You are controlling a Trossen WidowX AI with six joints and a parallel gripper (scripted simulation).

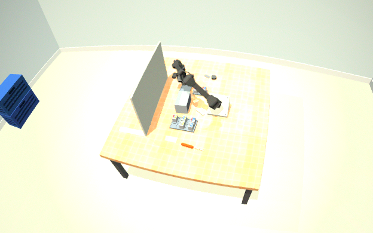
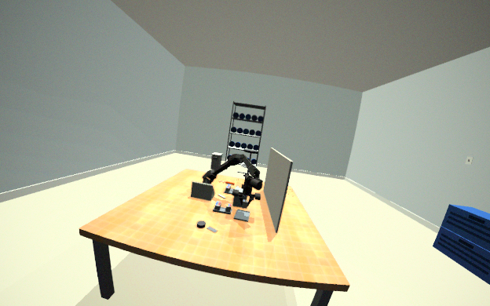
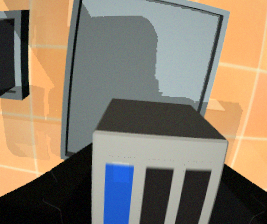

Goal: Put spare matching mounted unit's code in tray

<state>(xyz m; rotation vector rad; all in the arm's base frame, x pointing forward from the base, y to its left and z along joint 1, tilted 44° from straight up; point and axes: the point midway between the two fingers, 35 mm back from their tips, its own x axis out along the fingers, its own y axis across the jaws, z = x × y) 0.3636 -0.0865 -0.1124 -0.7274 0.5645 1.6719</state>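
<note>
Now: gripper tip 70 mm above the flat grey tray and 10 mm past it. From my gripper tip the other things lie so: mounted unit (200 mm to the left, 80 mm behind, 30 mm below); tall grey panel (240 mm to the left, 160 mm ahead, 150 mm above).
</note>
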